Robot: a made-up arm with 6 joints. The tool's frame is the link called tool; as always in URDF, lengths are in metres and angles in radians.
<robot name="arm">
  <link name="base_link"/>
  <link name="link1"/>
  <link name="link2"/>
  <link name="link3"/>
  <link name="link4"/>
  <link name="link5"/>
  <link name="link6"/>
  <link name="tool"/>
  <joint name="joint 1" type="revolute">
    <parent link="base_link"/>
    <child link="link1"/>
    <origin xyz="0 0 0.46" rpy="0 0 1.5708"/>
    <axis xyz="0 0 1"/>
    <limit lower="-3.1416" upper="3.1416" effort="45" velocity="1.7"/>
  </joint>
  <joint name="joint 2" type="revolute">
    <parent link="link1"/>
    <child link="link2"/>
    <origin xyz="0 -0.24 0" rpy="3.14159 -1.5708 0"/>
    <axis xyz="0 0 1"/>
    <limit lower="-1.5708" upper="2.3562" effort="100" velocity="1.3"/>
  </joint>
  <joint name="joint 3" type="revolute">
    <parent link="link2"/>
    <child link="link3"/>
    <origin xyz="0.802 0 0" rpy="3.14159 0 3.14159"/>
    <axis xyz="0 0 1"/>
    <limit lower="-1.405" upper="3.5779" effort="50" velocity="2.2"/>
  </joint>
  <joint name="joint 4" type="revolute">
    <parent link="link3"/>
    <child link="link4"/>
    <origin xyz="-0.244 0 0" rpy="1.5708 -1.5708 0"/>
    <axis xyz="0 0 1"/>
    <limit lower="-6.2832" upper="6.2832" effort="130" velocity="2.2"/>
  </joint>
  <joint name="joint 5" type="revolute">
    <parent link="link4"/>
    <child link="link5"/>
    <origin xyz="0 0 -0.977" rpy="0 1.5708 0"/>
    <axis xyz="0 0 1"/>
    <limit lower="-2.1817" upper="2.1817" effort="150" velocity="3"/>
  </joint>
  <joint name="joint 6" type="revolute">
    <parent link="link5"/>
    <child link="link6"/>
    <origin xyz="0.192 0 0" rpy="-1.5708 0 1.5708"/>
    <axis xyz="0 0 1"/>
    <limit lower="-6.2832" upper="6.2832" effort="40" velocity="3"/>
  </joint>
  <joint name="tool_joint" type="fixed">
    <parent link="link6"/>
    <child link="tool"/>
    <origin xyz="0 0 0" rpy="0 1.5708 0"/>
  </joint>
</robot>
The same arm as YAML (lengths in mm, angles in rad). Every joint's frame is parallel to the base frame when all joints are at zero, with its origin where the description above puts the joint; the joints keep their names.
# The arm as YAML. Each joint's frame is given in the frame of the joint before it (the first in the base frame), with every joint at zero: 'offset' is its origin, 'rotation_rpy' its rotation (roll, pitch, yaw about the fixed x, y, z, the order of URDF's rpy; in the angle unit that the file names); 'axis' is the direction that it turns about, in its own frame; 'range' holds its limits. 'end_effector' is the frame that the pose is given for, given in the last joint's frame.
length_unit: mm
angle_unit: rad
chain:
  - id: joint 1
    offset: [0.0, 0.0, 460.0]
    rotation_rpy: [0.0, 0.0, 0.0]
    axis: "+z"
    range: [-3.1416, 3.1416]
  - id: joint 2
    offset: [240.0, 0.0, 0.0]
    rotation_rpy: [0.0, 0.0, 0.0]
    axis: "+y"
    range: [-1.5708, 2.3562]
  - id: joint 3
    offset: [0.0, 0.0, 802.0]
    rotation_rpy: [0.0, 0.0, 0.0]
    axis: "-y"
    range: [-1.405, 3.5779]
  - id: joint 4
    offset: [0.0, 0.0, 244.0]
    rotation_rpy: [0.0, 0.0, 0.0]
    axis: "-x"
    range: [-6.2832, 6.2832]
  - id: joint 5
    offset: [977.0, 0.0, 0.0]
    rotation_rpy: [0.0, 0.0, 0.0]
    axis: "-y"
    range: [-2.1817, 2.1817]
  - id: joint 6
    offset: [192.0, 0.0, 0.0]
    rotation_rpy: [0.0, 0.0, 0.0]
    axis: "-x"
    range: [-6.2832, 6.2832]
end_effector:
  offset: [0.0, 0.0, 0.0]
  rotation_rpy: [0.0, 0.0, 0.0]

